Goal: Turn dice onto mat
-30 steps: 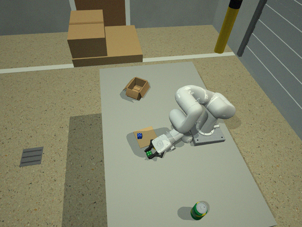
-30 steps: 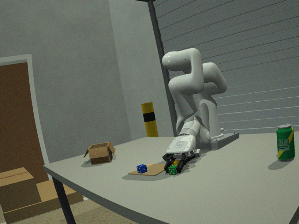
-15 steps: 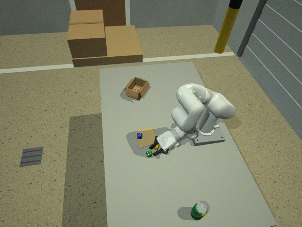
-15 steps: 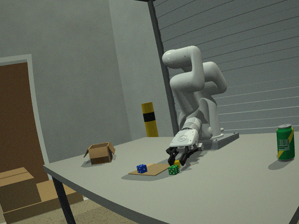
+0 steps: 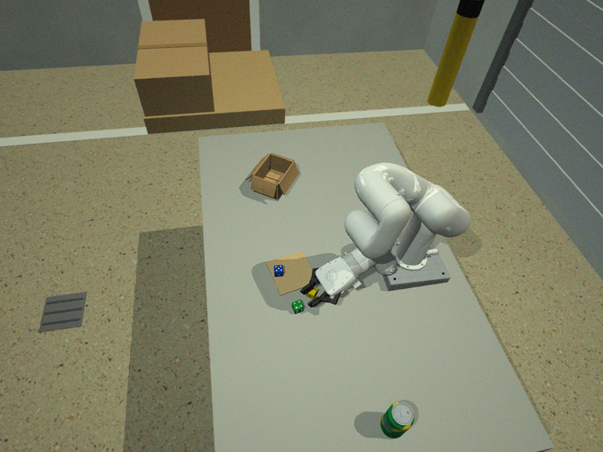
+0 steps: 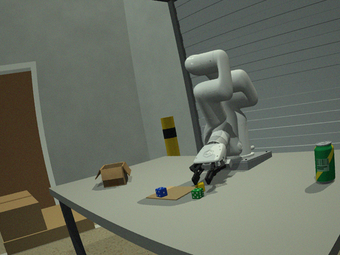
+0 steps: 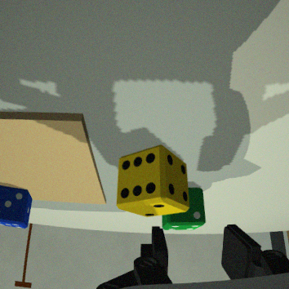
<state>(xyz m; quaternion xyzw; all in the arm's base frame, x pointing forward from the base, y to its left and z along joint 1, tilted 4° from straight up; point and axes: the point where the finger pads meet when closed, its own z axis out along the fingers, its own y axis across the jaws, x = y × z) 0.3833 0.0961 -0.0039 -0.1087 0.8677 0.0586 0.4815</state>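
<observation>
Right now my hand is 4 cm short of the green die, 4 cm above it and 1 cm to the right of it. From my hand the other things lie so: yellow die: 4 cm below, 3 cm to the right, 2 cm behind; then cardboard mat: 13 cm to the right, 5 cm below, 3 cm ahead; then blue die: 13 cm to the right, 8 cm ahead, 4 cm below.
</observation>
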